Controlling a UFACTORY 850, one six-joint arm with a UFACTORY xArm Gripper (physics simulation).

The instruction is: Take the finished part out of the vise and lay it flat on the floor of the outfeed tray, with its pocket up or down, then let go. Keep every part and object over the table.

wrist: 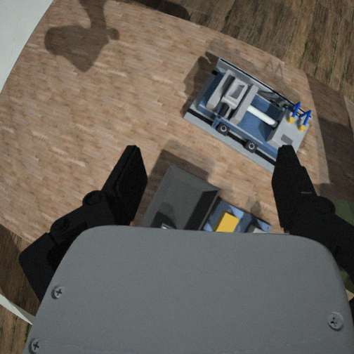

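Note:
The vise (246, 106) stands at the upper right of the wrist view, grey and blue, with a white rod along its middle. A light grey part (236, 92) with a rectangular pocket sits between its jaws, pocket facing the camera. My gripper (207, 162) is open and empty, high above the table, with the vise ahead of its fingertips. A dark grey tray (180, 187) with raised walls lies between the fingers in the view. Its near end is hidden by the gripper body, and a bit of a light grey piece (167, 226) shows inside it.
A blue plate (213, 216) with a yellow block (226, 222) and a grey block lies right beside the tray, partly hidden. Two blue and yellow upright pieces (298, 117) stand at the vise's right end. The wooden table (125, 100) has its far edge along the top.

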